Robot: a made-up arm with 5 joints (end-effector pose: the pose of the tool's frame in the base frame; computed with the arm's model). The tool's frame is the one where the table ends. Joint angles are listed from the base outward.
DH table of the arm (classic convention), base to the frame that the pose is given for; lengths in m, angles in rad. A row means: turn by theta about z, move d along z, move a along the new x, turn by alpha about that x. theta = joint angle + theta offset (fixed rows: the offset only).
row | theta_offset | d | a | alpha
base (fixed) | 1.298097 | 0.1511 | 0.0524 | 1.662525
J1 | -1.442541 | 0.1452 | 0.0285 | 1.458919
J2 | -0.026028 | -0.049 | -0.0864 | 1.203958
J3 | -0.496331 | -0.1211 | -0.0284 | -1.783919
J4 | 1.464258 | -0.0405 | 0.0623 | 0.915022
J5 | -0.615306 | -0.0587 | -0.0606 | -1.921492
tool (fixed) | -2.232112 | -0.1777 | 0 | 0
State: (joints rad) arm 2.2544 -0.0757 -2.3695 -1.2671 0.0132
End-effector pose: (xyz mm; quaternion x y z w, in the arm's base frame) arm 230.0 39.4 105.1 0.4576 -0.4068 0.7561 0.2311
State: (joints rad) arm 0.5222 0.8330 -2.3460 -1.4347 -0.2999
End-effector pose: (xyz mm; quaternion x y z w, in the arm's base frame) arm 229.7 -44.0 142.8 -0.0052 -0.0634 0.5948 0.8014
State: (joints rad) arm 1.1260 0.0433 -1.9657 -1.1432 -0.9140
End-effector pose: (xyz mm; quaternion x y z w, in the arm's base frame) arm 302.1 29.3 135.8 0.3333 -0.2249 0.7075 0.5812
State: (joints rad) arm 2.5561 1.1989 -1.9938 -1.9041 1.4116
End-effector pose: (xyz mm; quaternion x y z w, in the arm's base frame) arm -30.4 108.4 107.5 0.8816 0.0554 0.1955 0.4259
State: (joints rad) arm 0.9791 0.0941 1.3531 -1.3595 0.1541
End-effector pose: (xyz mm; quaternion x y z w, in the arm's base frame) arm 122.5 80.4 313.4 -0.4632 0.5513 -0.5861 0.3715
